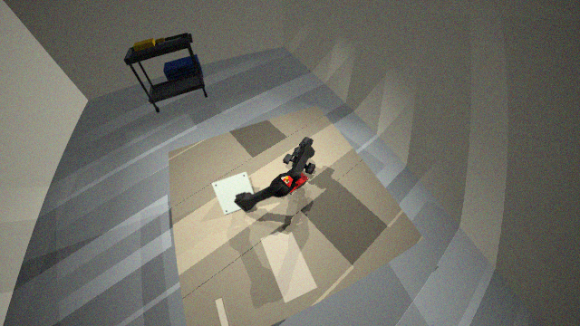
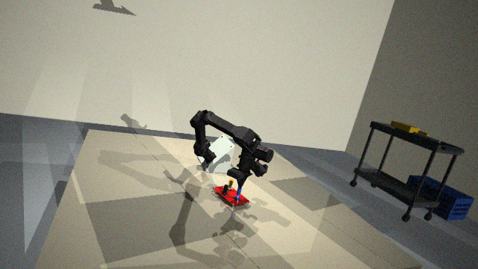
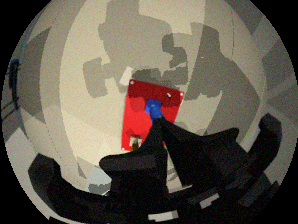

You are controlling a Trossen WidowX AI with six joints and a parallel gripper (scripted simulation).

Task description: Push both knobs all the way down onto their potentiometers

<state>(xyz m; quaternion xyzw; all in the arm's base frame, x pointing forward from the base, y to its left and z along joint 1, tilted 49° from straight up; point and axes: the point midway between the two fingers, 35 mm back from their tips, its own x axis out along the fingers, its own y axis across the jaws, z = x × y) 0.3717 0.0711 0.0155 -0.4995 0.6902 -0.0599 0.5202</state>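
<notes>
Right now my gripper tip is 1 cm above the blue knob. Round my gripper tip: yellow knob (8 cm behind, 2 cm below, 1 cm to the right).
</notes>
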